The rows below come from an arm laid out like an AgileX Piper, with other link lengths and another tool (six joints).
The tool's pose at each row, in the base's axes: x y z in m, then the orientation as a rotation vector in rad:
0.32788 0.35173 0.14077 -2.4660 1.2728 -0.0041
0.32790 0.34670 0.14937 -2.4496 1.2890 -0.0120
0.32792 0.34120 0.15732 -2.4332 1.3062 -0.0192
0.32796 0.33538 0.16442 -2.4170 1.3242 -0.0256
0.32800 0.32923 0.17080 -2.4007 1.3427 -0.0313
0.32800 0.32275 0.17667 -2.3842 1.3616 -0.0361
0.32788 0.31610 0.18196 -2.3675 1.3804 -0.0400
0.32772 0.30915 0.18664 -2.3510 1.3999 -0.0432
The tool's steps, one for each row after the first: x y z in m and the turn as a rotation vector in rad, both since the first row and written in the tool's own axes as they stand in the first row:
0.00259 -0.00012 -0.00962 0.0101 0.0042 0.0143
0.00565 0.00022 -0.01878 0.0194 0.0084 0.0293
0.00911 0.00099 -0.02725 0.0279 0.0125 0.0450
0.01296 0.00216 -0.03515 0.0359 0.0164 0.0611
0.01712 0.00369 -0.04269 0.0435 0.0199 0.0777
0.02143 0.00560 -0.04975 0.0508 0.0229 0.0944
0.02606 0.00789 -0.05635 0.0573 0.0258 0.1117

